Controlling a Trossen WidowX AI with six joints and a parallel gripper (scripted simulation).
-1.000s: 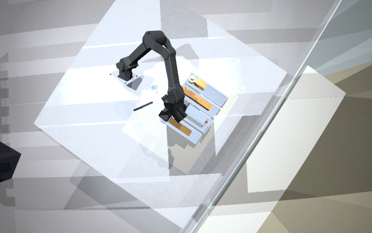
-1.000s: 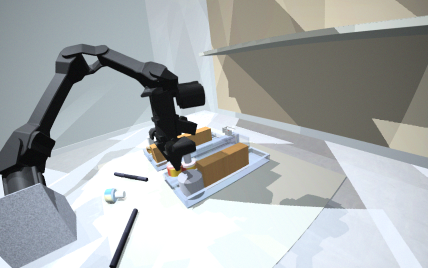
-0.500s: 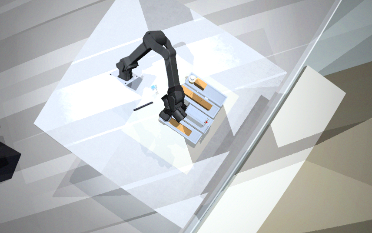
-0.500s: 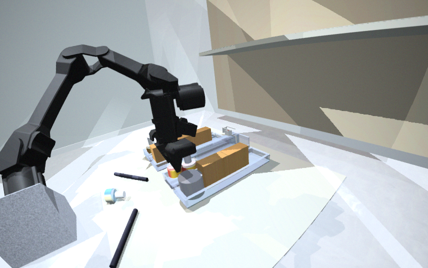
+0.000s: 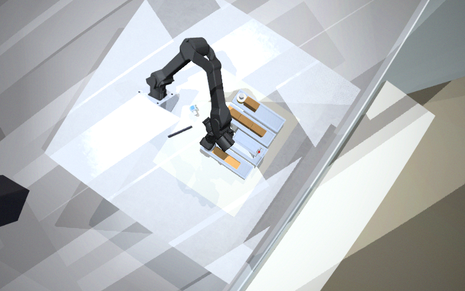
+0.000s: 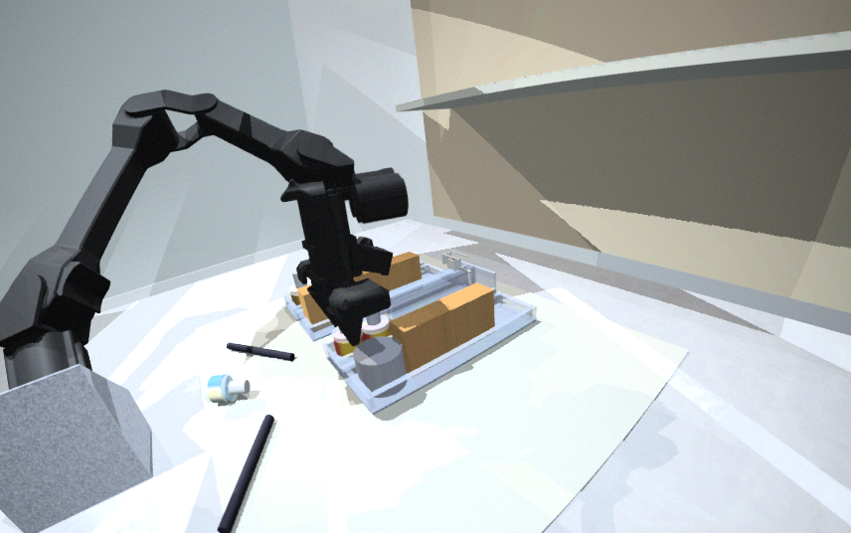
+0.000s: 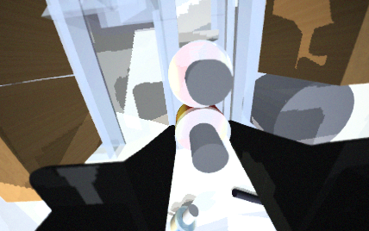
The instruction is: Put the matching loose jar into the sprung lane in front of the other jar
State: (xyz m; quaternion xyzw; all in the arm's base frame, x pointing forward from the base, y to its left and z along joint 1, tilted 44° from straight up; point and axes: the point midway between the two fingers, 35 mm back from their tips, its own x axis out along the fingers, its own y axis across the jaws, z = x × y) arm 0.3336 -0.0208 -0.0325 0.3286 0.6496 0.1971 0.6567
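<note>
Right now my gripper tip is 10 mm past the grey cylinder, 80 mm to the left of it and 10 mm above it. From my gripper tip the other things lie so: red mark (230 mm ahead, 40 mm above); sprung lane (150 mm ahead, 20 mm below).
</note>
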